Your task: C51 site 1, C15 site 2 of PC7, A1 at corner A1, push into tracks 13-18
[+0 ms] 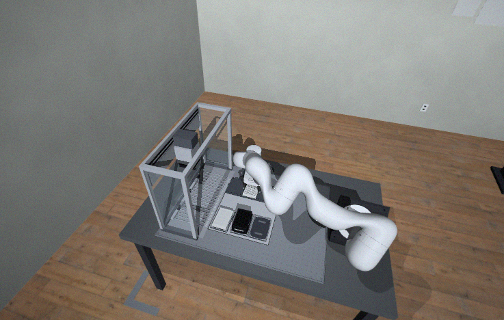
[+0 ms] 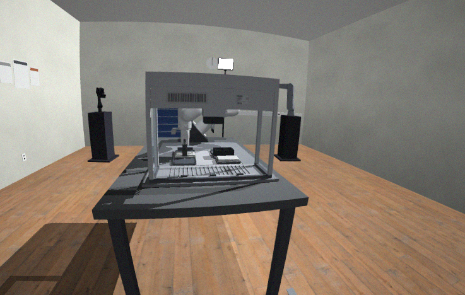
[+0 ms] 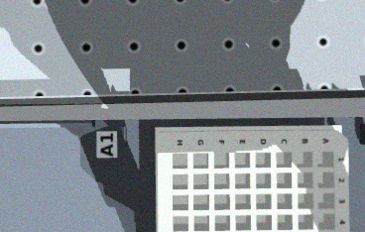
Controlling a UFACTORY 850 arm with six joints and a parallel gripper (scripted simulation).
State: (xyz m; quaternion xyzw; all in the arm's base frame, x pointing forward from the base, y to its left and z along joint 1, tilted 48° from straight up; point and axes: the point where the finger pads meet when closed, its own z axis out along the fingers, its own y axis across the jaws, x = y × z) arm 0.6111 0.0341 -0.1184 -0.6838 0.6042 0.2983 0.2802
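The white 96-well plate C15 lies 10 mm below my hand. From my hand the other things lie so: plate carrier PC7 (10 mm behind, 20 mm below); then black deep-well block C51 (40 mm behind, 250 mm to the left); then nest S2 (40 mm behind, 250 mm to the left, 30 mm below).
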